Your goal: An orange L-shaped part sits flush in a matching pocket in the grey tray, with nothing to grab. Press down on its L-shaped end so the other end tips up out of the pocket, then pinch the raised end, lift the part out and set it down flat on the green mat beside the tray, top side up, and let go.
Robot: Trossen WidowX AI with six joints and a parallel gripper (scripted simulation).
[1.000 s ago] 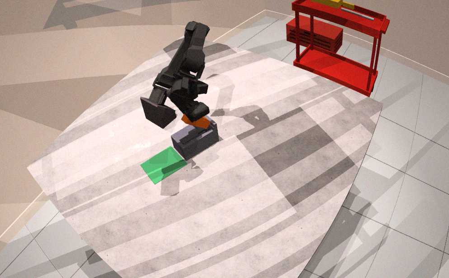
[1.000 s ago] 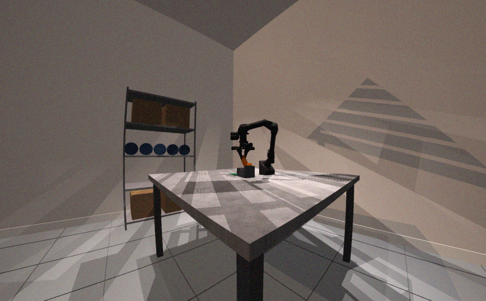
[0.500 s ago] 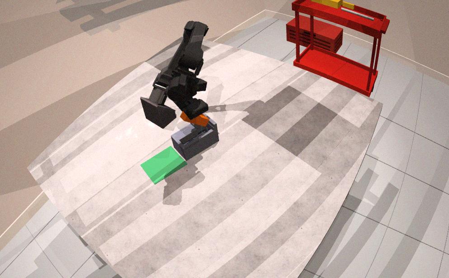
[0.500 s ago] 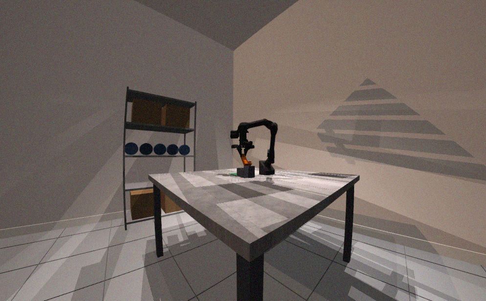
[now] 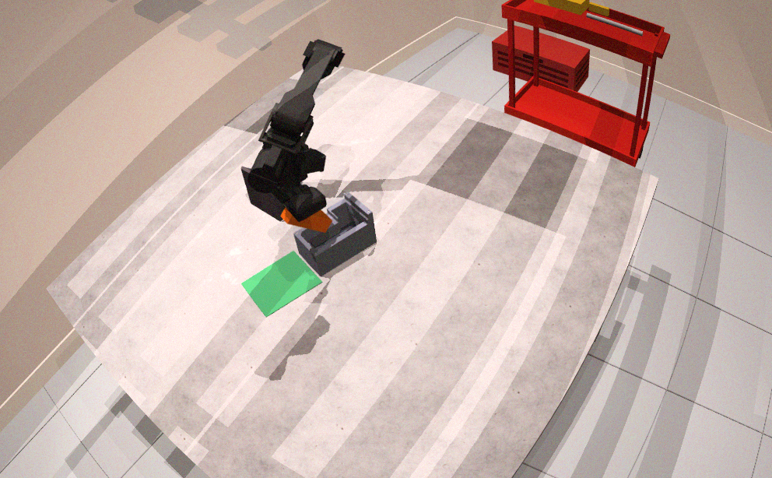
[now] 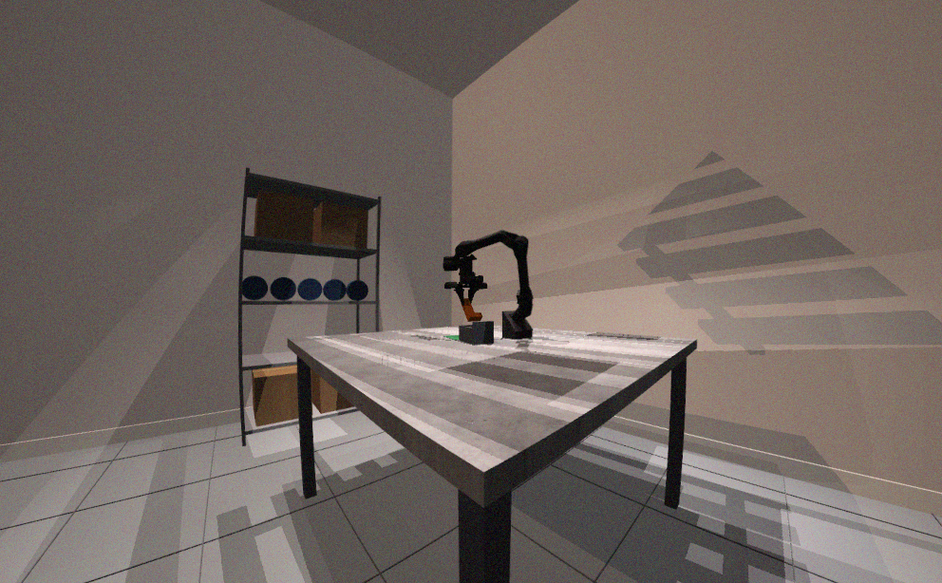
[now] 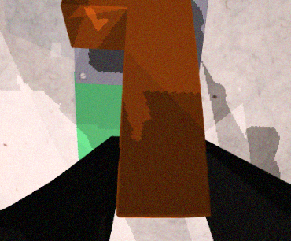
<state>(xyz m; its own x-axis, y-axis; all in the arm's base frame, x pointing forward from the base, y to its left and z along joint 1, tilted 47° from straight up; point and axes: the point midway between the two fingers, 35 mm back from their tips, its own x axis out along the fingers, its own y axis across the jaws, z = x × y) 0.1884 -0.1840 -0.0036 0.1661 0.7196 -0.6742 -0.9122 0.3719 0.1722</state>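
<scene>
The green mat lies 170 mm below my gripper tip, 70 mm to the right of it and 40 mm behind it. The rest, counted from my gripper tip: orange L-shaped part 30 mm to the left, 30 mm below.
</scene>
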